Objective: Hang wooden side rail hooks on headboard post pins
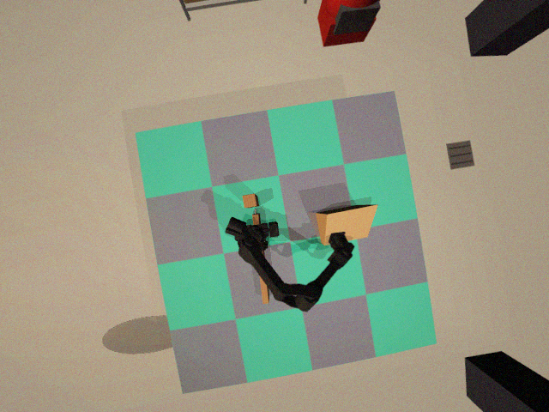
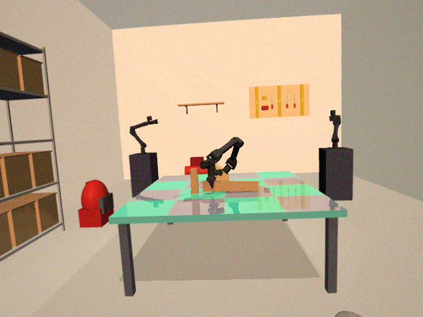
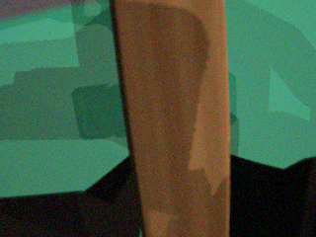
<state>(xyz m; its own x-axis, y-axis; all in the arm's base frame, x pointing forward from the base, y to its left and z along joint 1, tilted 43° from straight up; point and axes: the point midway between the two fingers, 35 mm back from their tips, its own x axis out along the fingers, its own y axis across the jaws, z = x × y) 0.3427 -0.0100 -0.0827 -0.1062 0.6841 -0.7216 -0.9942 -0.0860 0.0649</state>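
Now: gripper tip 1 cm short of the headboard post, 13 cm to the left of it and 6 cm below it.
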